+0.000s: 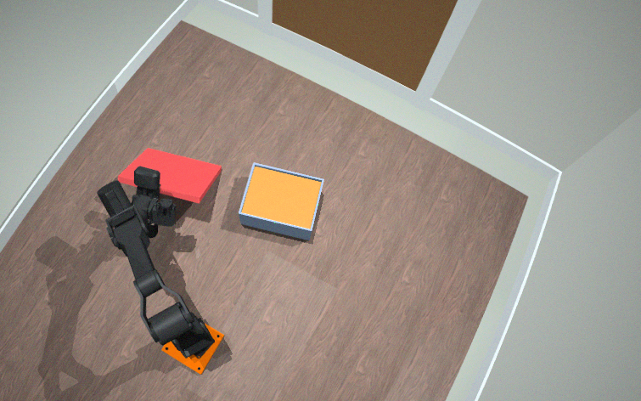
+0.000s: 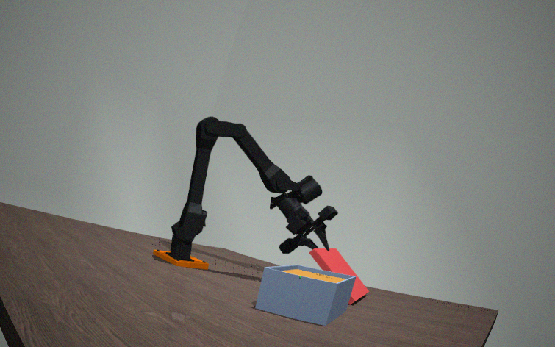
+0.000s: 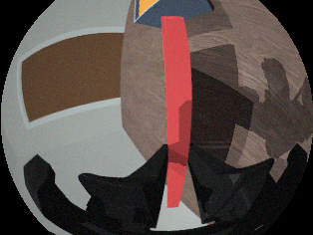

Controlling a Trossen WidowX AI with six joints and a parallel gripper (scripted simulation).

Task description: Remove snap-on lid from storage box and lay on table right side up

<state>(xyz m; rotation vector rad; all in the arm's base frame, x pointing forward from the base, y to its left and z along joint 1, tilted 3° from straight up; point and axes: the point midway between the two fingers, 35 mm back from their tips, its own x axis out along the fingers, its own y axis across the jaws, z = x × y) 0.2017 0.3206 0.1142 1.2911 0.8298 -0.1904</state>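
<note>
Right now the red lid is 60 mm ahead of my gripper tip, 50 mm below it and 30 mm to the left of it. From my gripper tip the other things lie so: blue storage box (250 mm to the right, 200 mm ahead, 70 mm below).
</note>
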